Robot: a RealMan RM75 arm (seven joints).
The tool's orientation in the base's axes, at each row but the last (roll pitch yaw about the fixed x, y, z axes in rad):
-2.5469 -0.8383 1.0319
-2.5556 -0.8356 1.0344
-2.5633 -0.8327 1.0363
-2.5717 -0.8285 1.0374
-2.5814 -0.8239 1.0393
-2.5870 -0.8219 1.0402
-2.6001 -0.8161 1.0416
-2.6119 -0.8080 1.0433
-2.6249 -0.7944 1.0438
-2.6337 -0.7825 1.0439
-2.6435 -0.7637 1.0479
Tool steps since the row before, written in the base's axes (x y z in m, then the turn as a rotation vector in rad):
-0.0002 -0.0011 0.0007 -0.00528 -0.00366 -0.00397
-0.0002 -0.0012 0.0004 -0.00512 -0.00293 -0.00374
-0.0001 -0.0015 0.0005 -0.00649 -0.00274 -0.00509
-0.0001 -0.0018 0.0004 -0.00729 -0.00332 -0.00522
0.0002 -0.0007 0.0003 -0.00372 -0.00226 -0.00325
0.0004 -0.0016 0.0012 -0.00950 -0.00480 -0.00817
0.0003 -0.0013 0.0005 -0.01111 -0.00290 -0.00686
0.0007 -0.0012 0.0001 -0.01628 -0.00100 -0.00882
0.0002 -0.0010 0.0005 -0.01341 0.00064 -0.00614
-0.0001 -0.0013 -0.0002 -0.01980 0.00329 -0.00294
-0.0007 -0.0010 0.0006 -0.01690 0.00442 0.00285
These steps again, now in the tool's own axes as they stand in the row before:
-0.0002 -0.0004 -0.0013 -0.00686 -0.00315 0.00008
-0.0005 -0.0002 -0.0012 -0.00622 -0.00314 0.00052
-0.0005 -0.0002 -0.0015 -0.00758 -0.00393 0.00165
-0.0008 -0.0001 -0.0017 -0.00828 -0.00457 0.00137
-0.0001 0.0001 -0.0008 -0.00499 -0.00207 0.00058
0.0001 0.0001 -0.0020 -0.01208 -0.00542 0.00219
-0.0003 0.0002 -0.0014 -0.01055 -0.00759 0.00315
-0.0004 0.0008 -0.0011 -0.01264 -0.01193 0.00646
-0.0002 0.0001 -0.0011 -0.00872 -0.01041 0.00579
-0.0010 0.0002 -0.0009 -0.00712 -0.01782 0.00657
-0.0005 -0.0007 -0.0011 -0.00136 -0.01731 0.00344

